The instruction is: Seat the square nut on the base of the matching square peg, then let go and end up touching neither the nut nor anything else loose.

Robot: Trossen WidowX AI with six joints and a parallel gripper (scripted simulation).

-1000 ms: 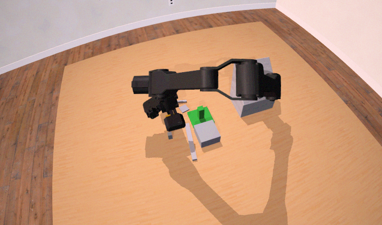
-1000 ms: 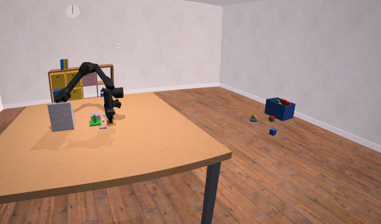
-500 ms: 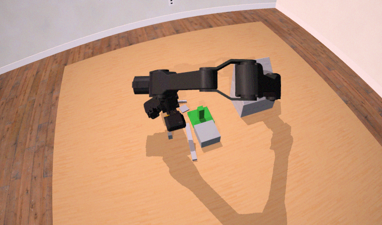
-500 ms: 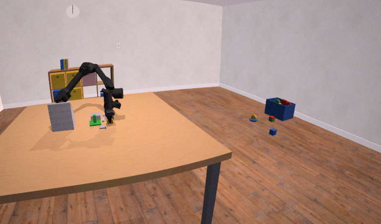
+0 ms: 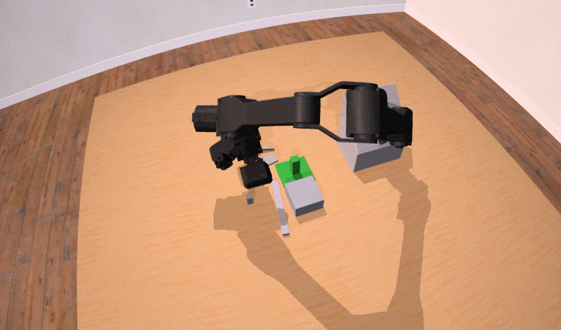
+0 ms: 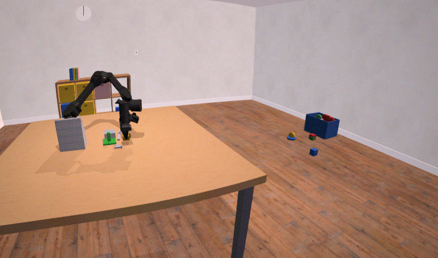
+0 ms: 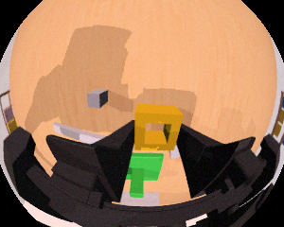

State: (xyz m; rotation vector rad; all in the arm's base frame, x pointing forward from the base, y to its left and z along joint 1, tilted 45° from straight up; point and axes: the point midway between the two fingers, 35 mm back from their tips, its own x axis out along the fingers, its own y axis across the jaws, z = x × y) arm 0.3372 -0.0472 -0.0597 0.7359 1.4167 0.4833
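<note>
The small grey cube lies 6 cm to the left of my hand, 4 cm below it and 3 cm ahead of it. From my hand the other things lie so: bolt (8 cm to the right, 6 cm behind, 5 cm below); then flat grey plate (6 cm behind, 5 cm below, 4 cm to the right); then long grey bar (11 cm to the left, 5 cm below, 3 cm behind).
</note>
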